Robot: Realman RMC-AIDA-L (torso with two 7-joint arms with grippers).
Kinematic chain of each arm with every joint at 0, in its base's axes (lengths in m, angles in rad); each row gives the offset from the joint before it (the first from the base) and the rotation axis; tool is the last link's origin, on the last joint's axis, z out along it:
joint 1: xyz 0 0 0.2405 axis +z
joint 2: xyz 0 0 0 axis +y
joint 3: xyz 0 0 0.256 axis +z
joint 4: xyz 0 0 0 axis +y
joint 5: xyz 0 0 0.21 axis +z
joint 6: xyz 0 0 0 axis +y
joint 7: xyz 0 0 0.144 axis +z
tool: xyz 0 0 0
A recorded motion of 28 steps. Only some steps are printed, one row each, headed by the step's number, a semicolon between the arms.
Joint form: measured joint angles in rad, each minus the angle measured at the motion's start. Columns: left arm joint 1, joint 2, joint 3, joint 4, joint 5, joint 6, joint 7; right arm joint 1, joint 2, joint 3, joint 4, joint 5, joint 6, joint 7.
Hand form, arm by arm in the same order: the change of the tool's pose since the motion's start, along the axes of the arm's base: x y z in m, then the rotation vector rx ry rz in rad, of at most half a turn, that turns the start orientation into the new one. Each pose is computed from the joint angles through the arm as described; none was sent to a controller.
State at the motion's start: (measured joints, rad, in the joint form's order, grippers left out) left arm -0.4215 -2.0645 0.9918 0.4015 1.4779 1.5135 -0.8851; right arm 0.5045 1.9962 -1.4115 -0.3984 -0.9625 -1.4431 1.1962
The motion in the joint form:
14: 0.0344 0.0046 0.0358 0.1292 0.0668 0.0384 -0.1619; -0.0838 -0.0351 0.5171 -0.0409 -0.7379 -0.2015 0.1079
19: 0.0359 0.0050 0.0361 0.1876 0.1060 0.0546 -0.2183; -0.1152 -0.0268 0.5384 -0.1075 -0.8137 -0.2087 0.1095
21: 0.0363 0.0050 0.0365 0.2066 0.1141 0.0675 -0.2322; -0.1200 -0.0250 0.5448 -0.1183 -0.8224 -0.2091 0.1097
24: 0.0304 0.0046 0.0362 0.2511 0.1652 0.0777 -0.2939; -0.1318 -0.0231 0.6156 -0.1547 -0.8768 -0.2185 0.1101
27: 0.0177 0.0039 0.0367 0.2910 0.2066 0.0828 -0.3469; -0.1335 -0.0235 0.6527 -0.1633 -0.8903 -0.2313 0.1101
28: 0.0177 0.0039 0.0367 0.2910 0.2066 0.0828 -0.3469; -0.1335 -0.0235 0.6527 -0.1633 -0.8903 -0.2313 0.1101
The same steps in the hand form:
14: 0.0037 -0.0049 0.0088 -0.1073 0.0191 -0.0030; 0.0661 -0.0444 0.0288 -0.1709 -0.2064 -0.0359
19: 0.0082 -0.0032 0.0135 -0.1394 0.0407 -0.0189; 0.0740 -0.0519 0.0315 -0.1777 -0.2708 -0.0240
21: 0.0107 -0.0032 0.0155 -0.1486 0.0426 -0.0317; 0.0751 -0.0524 0.0325 -0.1737 -0.2779 -0.0244
24: 0.0141 -0.0018 0.0170 -0.1944 0.0732 -0.0332; 0.0814 -0.0524 0.0424 -0.1410 -0.3013 -0.0399
27: 0.0192 0.0021 0.0187 -0.2273 0.1033 -0.0380; 0.0827 -0.0520 0.0479 -0.1226 -0.2950 -0.0461
28: 0.0192 0.0021 0.0187 -0.2273 0.1033 -0.0380; 0.0827 -0.0520 0.0479 -0.1226 -0.2950 -0.0461

